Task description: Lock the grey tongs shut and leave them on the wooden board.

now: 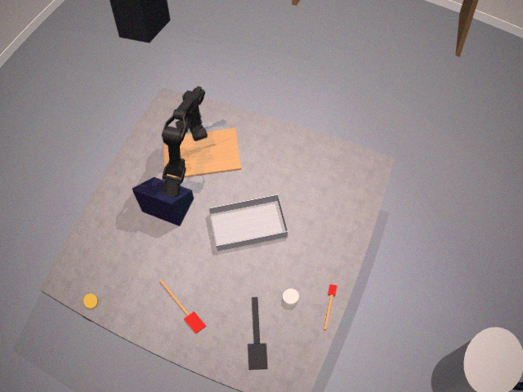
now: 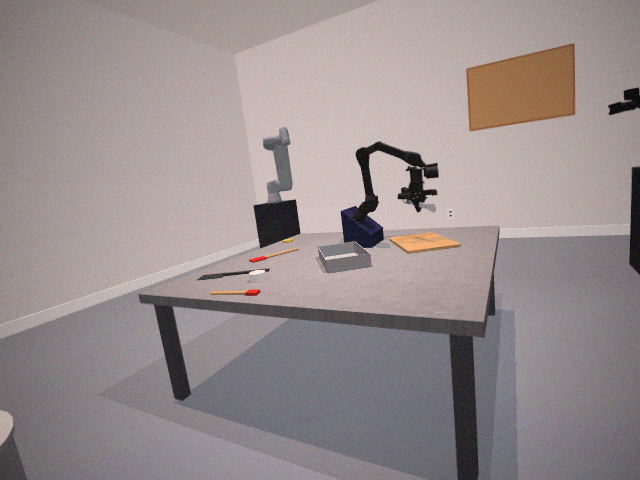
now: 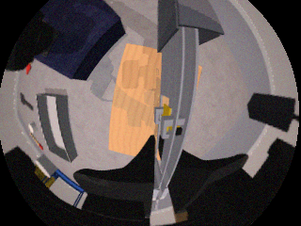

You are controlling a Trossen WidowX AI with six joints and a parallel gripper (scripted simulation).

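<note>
Right now my gripper tip is 150 mm above the wooden board. Round my gripper tip: white disc (660 mm ahead, 490 mm to the right, 140 mm below); then grey roasting tin (360 mm ahead, 250 mm to the right, 130 mm below); then red spatula (290 mm ahead, 720 mm to the right, 150 mm below).
</note>
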